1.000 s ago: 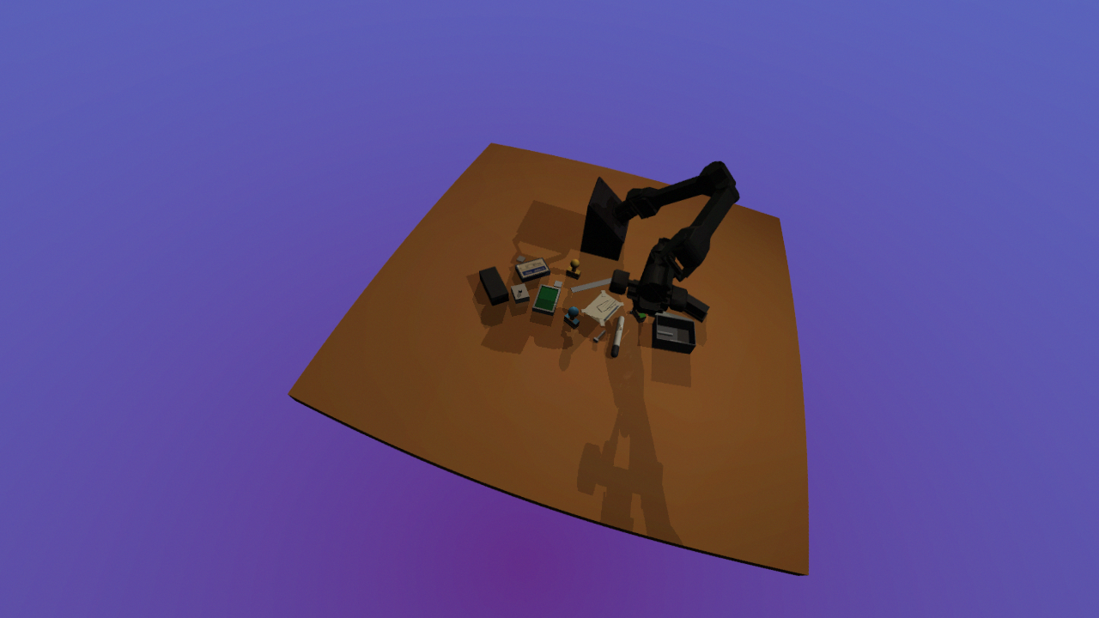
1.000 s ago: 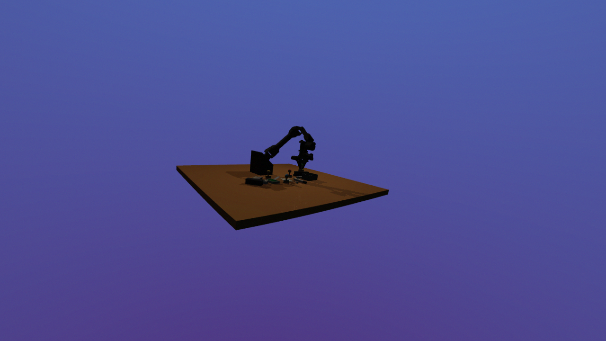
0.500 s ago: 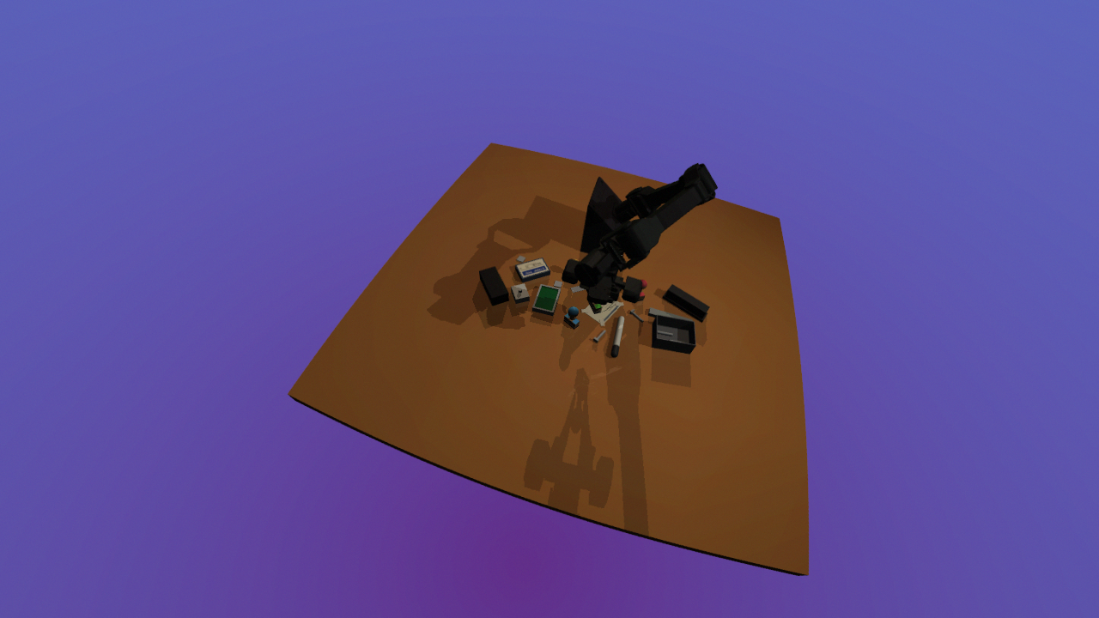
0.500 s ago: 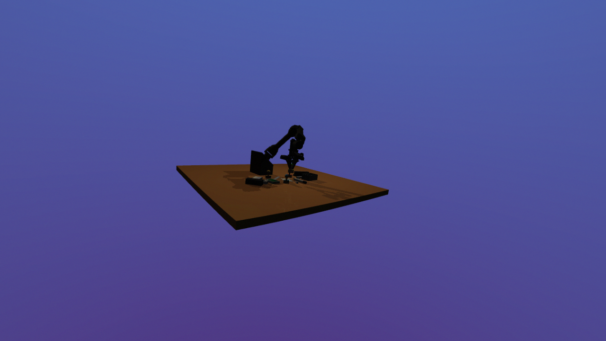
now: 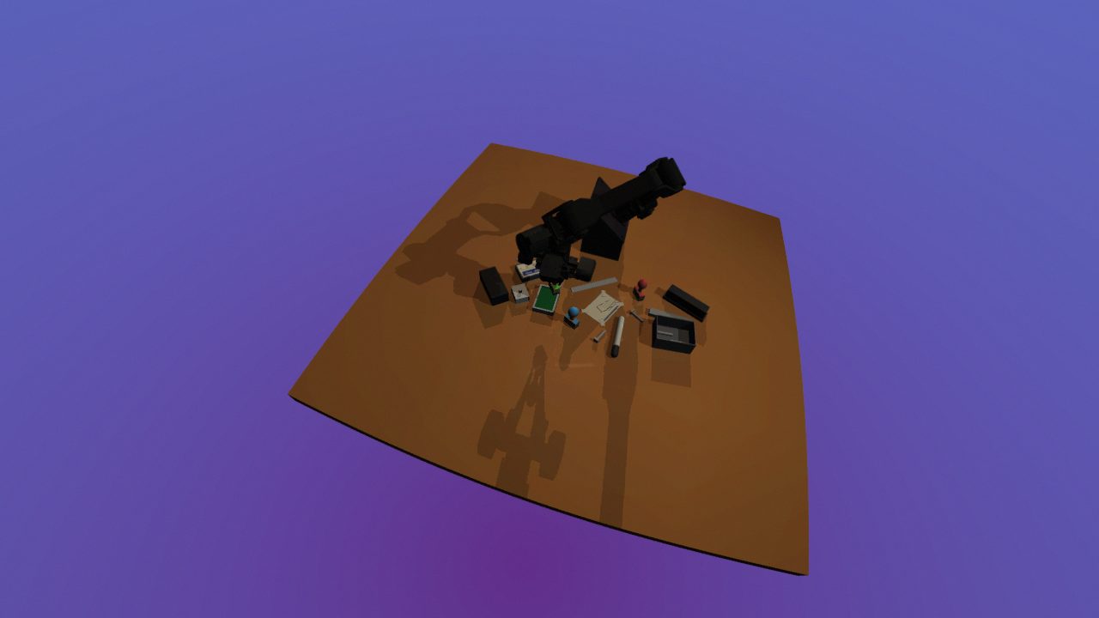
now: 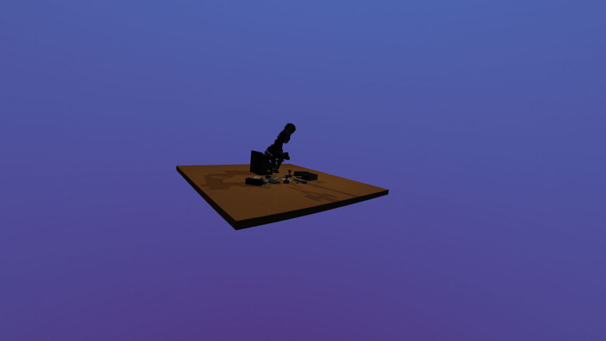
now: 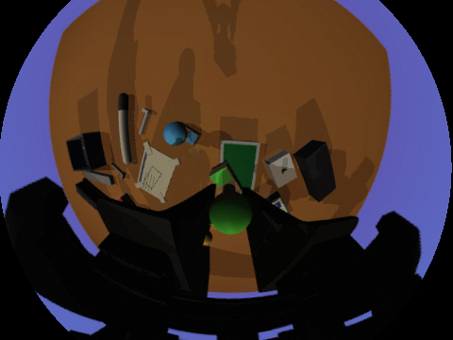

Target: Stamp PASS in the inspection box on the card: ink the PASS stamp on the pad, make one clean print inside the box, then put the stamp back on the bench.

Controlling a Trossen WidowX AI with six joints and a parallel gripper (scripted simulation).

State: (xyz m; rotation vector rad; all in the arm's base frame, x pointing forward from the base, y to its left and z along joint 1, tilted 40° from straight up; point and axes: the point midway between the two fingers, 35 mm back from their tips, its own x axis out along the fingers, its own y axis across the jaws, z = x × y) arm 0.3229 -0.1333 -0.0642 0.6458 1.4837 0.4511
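Now: gripper tip 1 cm past the green ink pad, 2 cm to the left of it and 9 cm above it. Also, from my gripper tip: blue-knobbed stamp (5 cm ahead, 6 cm to the left, 7 cm below); grey block (1 cm behind, 10 cm to the right, 8 cm below); green-knobbed PASS stamp (right at my gripper tip).
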